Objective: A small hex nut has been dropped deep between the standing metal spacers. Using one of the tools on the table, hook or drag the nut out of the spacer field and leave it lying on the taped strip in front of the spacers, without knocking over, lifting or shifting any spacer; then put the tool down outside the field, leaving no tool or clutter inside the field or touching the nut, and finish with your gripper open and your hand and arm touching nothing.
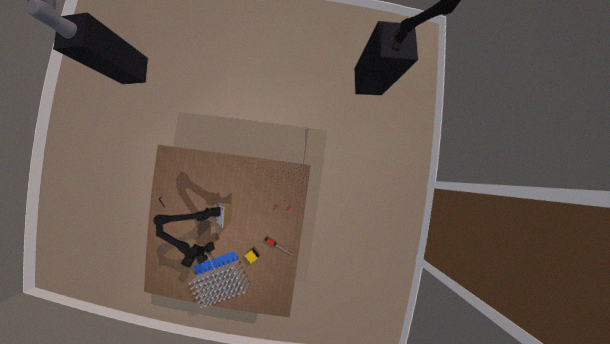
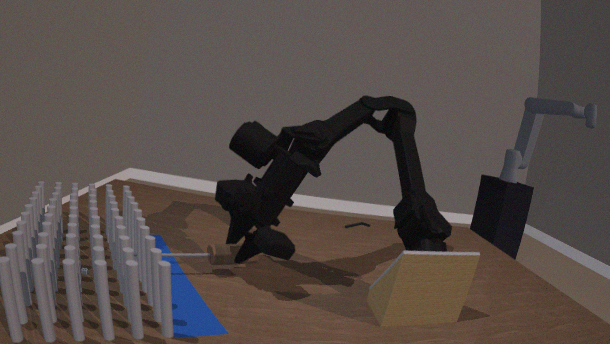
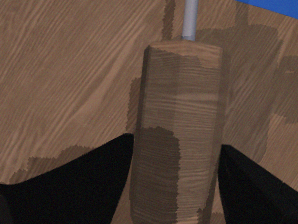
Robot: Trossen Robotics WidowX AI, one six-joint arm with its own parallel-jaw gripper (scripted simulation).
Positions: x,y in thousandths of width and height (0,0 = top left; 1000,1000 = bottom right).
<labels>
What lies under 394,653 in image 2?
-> My gripper.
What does my gripper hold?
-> A wooden-handled rod tool.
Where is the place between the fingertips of my gripper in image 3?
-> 592,663
</labels>
